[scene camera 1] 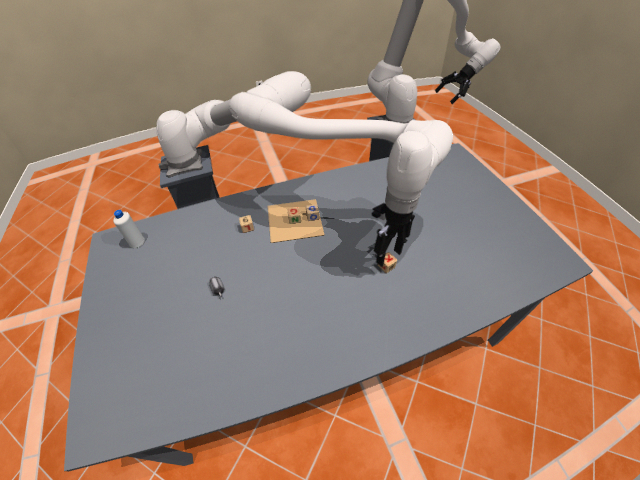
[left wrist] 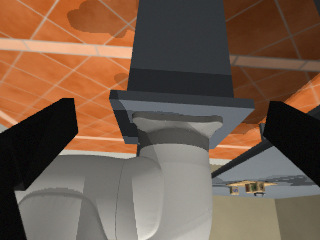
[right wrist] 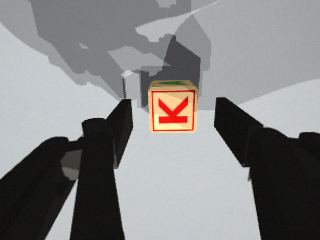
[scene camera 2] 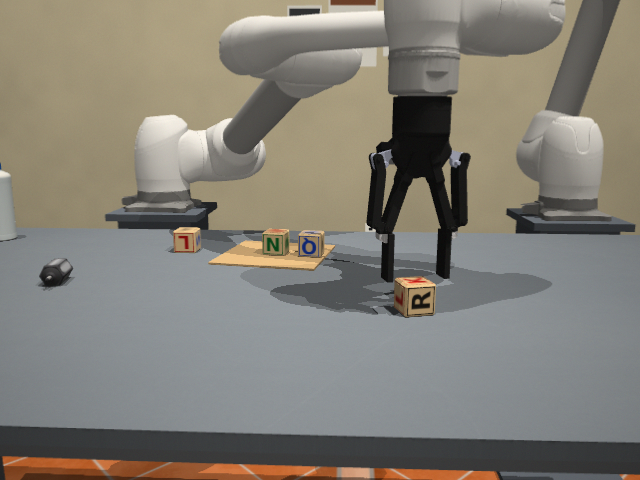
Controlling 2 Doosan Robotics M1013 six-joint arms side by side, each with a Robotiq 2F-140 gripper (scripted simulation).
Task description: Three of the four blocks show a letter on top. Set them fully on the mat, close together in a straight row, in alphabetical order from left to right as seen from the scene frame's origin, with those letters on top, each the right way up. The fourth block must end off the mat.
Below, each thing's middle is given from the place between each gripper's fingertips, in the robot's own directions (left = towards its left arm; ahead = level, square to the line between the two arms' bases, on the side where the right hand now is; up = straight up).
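Counted from my right hand: the mat (scene camera 2: 248,253) is 70 mm below, 310 mm behind and 250 mm to the right; the k block (scene camera 2: 413,296) is 50 mm below.
Counted from my left hand: the k block is 10 cm below, 94 cm ahead and 80 cm to the right; the mat is 12 cm below, 62 cm ahead and 105 cm to the right.
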